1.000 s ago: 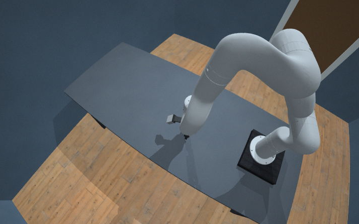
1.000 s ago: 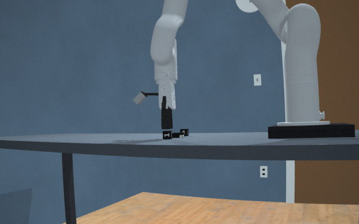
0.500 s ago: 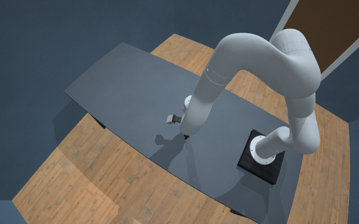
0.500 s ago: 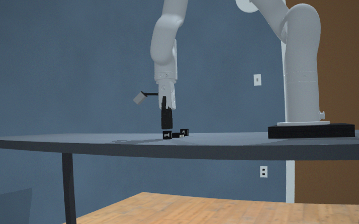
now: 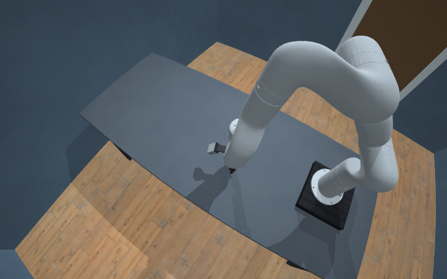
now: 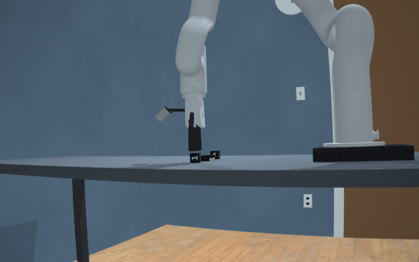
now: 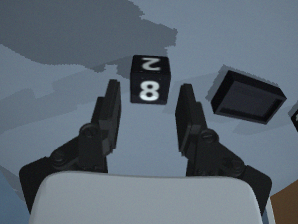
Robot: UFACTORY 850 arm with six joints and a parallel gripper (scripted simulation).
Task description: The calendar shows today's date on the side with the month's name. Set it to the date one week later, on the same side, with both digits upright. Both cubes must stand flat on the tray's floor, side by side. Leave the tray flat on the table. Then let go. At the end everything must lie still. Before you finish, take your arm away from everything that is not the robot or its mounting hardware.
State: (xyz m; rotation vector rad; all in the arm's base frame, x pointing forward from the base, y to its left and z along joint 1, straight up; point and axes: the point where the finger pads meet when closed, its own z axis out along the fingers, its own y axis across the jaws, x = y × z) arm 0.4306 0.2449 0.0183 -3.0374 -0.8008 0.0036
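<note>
My hand is 4 cm above the calendar cube. Round my hand: black tray 3 cm ahead, 10 cm to the right, 5 cm below.
</note>
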